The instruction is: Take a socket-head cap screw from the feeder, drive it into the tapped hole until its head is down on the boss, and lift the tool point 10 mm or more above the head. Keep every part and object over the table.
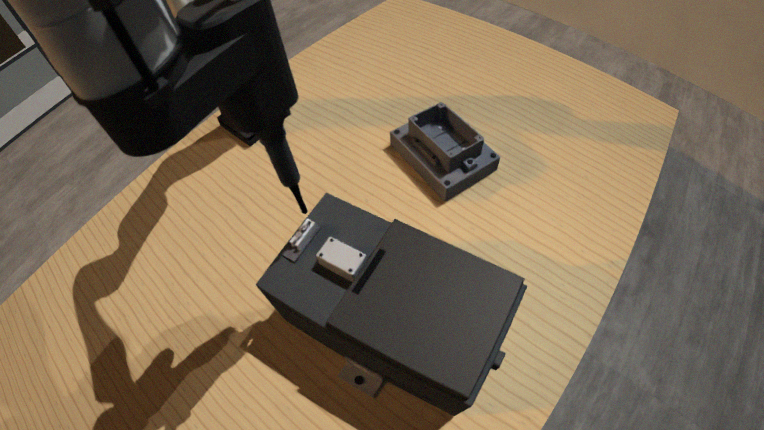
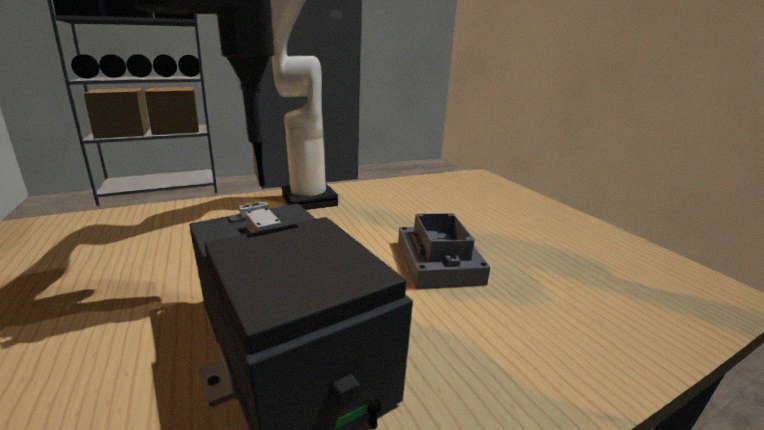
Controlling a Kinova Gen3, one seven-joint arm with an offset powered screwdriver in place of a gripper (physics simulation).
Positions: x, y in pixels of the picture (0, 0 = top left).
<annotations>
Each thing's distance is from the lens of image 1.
grey base block (image 1: 435, 176): 68 cm
</annotations>
